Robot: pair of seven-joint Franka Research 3 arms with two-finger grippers.
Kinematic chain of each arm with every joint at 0, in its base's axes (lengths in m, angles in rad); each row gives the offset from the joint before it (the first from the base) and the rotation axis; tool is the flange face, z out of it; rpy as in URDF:
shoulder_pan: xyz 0 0 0.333 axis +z
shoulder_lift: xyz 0 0 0 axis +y
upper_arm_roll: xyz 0 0 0.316 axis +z
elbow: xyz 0.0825 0 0 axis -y
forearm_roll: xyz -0.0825 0 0.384 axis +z
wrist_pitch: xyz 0 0 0 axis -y
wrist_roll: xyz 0.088 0 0 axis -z
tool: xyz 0 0 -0.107 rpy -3.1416 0 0
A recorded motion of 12 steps. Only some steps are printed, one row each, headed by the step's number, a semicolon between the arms.
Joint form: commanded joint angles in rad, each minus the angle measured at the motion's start. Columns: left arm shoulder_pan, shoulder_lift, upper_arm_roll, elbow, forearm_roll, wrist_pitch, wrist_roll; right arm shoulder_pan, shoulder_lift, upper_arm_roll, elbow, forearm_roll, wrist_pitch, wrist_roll.
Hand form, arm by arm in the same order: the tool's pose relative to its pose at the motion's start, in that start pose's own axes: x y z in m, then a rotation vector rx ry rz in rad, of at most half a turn. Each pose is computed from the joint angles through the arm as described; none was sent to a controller.
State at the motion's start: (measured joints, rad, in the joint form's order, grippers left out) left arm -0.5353 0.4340 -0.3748 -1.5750 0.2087 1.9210 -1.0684; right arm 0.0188 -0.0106 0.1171 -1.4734 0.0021 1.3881 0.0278
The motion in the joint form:
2: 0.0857 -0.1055 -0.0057 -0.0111 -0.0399 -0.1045 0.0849; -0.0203 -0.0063 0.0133 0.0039 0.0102 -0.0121 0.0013
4: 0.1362 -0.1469 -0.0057 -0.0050 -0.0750 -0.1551 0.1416; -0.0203 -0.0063 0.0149 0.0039 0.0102 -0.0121 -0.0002
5: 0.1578 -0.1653 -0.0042 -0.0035 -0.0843 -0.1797 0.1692; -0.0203 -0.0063 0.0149 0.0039 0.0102 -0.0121 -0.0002
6: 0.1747 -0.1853 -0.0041 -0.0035 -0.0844 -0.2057 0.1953; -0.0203 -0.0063 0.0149 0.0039 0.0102 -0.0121 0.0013
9: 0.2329 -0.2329 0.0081 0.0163 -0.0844 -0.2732 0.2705; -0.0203 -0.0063 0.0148 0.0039 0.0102 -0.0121 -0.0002
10: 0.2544 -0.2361 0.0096 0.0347 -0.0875 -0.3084 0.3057; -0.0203 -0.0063 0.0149 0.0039 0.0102 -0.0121 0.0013
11: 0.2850 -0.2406 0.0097 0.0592 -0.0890 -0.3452 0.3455; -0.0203 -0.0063 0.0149 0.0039 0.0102 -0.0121 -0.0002
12: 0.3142 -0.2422 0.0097 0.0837 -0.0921 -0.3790 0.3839; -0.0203 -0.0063 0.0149 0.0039 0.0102 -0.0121 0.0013
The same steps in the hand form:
2: 0.0240 -0.0511 -0.0492 0.0166 -0.0138 -0.0114; -0.0037 0.0022 -0.0038 0.0095 -0.0022 0.0064
4: 0.0389 -0.0791 -0.0712 0.0107 -0.0361 -0.0163; -0.0037 0.0014 -0.0038 0.0094 -0.0022 0.0033
5: 0.0450 -0.0925 -0.0800 0.0139 -0.0431 -0.0146; -0.0037 0.0014 -0.0038 0.0094 -0.0022 0.0033
6: 0.0481 -0.1042 -0.0891 0.0238 -0.0436 -0.0064; -0.0037 0.0014 -0.0038 0.0094 -0.0022 0.0048
9: 0.0672 -0.1455 -0.1177 0.0388 -0.0386 -0.0066; -0.0037 0.0014 -0.0038 0.0094 -0.0022 0.0034
10: 0.0746 -0.1587 -0.1244 0.0465 -0.0524 0.0029; -0.0037 0.0014 -0.0038 0.0094 -0.0022 0.0048
11: 0.0845 -0.1762 -0.1345 0.0505 -0.0620 0.0088; -0.0037 0.0014 -0.0038 0.0094 -0.0022 0.0033
12: 0.0938 -0.1927 -0.1431 0.0517 -0.0734 0.0150; -0.0037 0.0014 -0.0038 0.0094 -0.0022 0.0048

